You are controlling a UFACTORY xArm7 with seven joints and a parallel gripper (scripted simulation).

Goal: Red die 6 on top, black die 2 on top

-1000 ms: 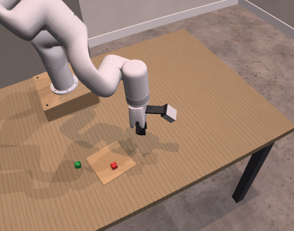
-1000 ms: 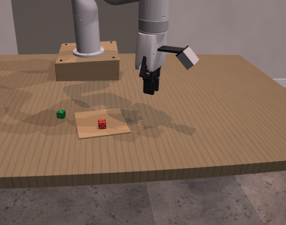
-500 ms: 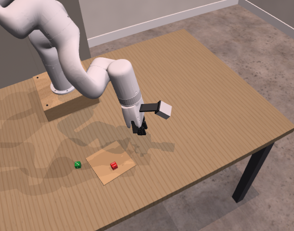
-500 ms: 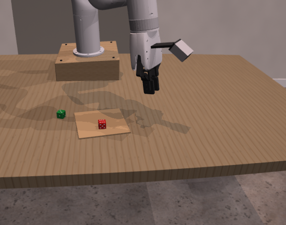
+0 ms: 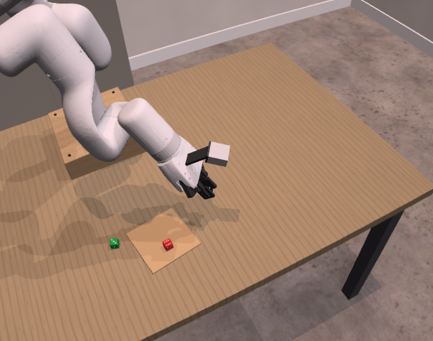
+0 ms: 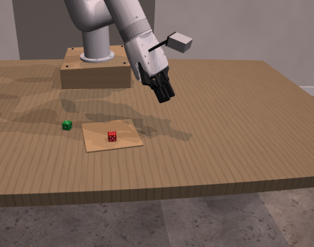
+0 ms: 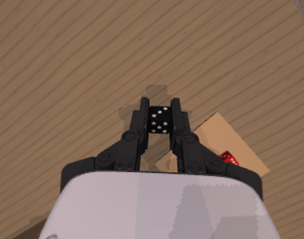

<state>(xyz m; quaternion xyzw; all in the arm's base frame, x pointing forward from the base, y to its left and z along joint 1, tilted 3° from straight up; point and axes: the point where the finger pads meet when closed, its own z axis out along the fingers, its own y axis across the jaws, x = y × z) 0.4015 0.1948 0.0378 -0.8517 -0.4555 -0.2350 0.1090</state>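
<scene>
My gripper is now 10 mm above the black die. Round my hand: red die (50 mm ahead, 130 mm to the right, 100 mm below); then tan mat (20 mm ahead, 140 mm to the right, 110 mm below); then green die (20 mm behind, 250 mm to the right, 100 mm below).
</scene>
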